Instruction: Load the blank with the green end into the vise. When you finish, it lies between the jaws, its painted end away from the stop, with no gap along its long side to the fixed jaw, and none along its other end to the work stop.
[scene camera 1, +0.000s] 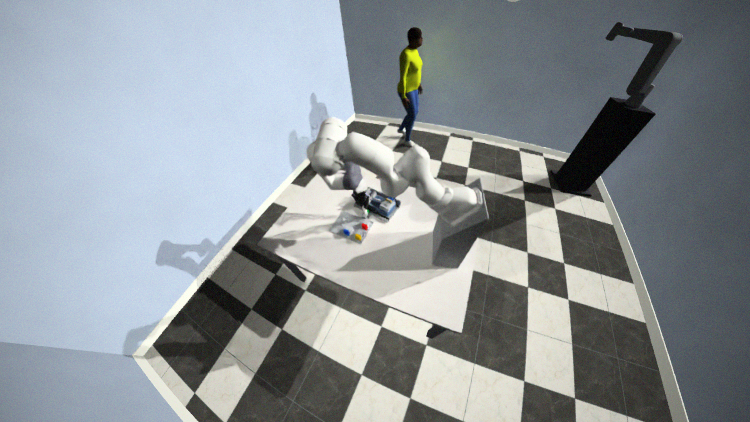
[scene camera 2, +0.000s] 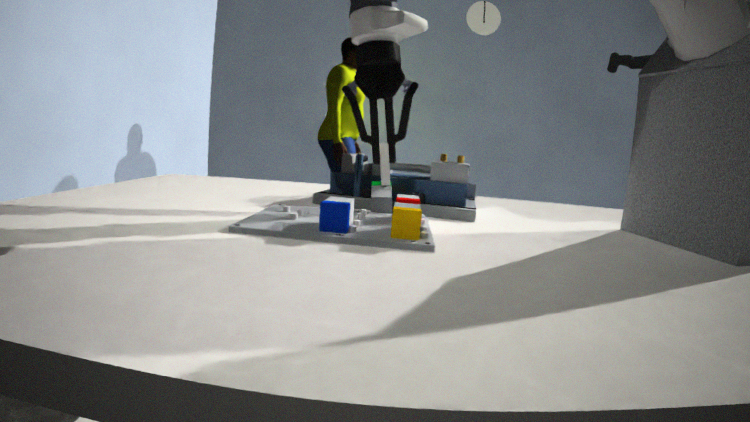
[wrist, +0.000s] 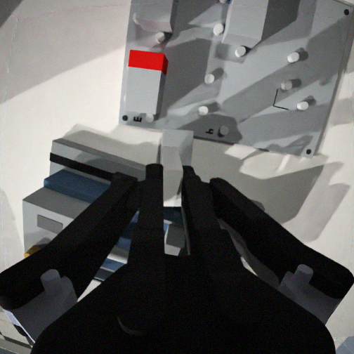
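The gripper (scene camera 1: 363, 206) (scene camera 2: 382, 158) (wrist: 172, 172) points down beside the vise (scene camera 1: 386, 205) (scene camera 2: 445, 194) (wrist: 37, 210). It is shut on a thin light-grey bar (scene camera 2: 384, 172) (wrist: 172, 190) that reaches below the fingertips. The blank with the green end (scene camera 1: 367, 212) (scene camera 2: 381, 192) (wrist: 185, 139) is directly under the bar, at the vise's side facing the fixture plate. Its green part shows as a strip at the bar's foot in scene camera 2. I cannot tell whether bar and blank touch or are joined. The fingers hide much of the blank, so its gaps to the fixed jaw and stop cannot be seen.
The grey fixture plate (scene camera 1: 339, 223) (scene camera 2: 283, 228) (wrist: 190, 100) with pegs lies next to the vise. It carries a red-ended blank (scene camera 1: 364, 226) (scene camera 2: 408, 199) (wrist: 145, 85), a blue-ended blank (scene camera 1: 346, 231) (scene camera 2: 335, 216) and a yellow-ended blank (scene camera 1: 358, 237) (scene camera 2: 406, 223). A person (scene camera 1: 410, 78) (scene camera 2: 338, 110) stands beyond the table.
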